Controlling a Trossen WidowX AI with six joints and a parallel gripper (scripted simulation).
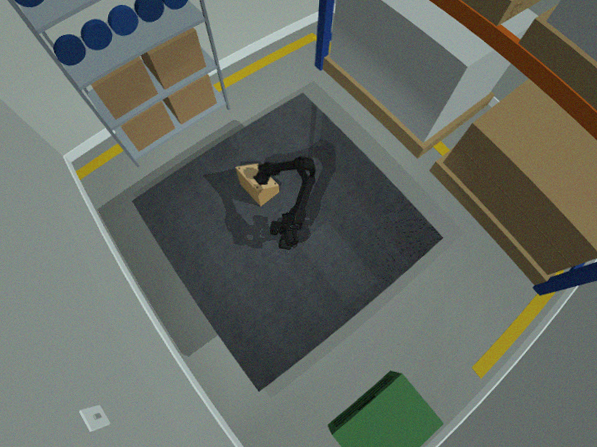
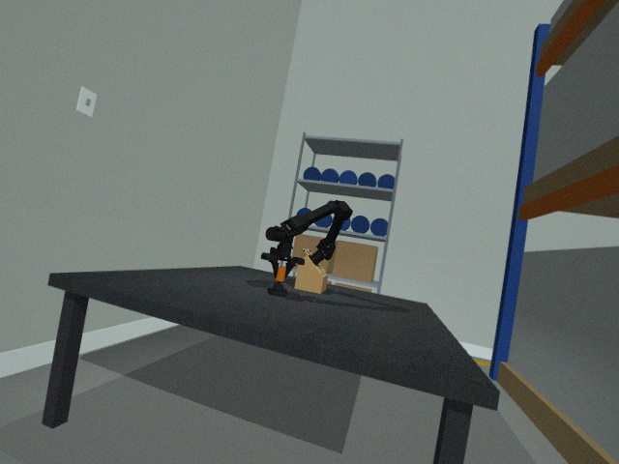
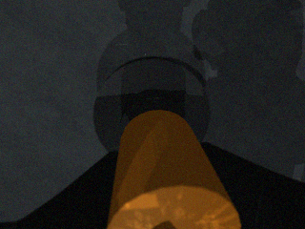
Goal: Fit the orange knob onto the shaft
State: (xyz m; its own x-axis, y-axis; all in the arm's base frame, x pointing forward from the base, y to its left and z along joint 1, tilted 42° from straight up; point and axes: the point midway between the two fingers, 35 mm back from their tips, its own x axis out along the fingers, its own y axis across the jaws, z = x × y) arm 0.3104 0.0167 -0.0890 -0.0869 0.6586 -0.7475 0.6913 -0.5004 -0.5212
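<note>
Right now the orange knob is 2 cm above my gripper tip. From my gripper tip the other things lie so: dark round pedestal (4 cm below).
</note>
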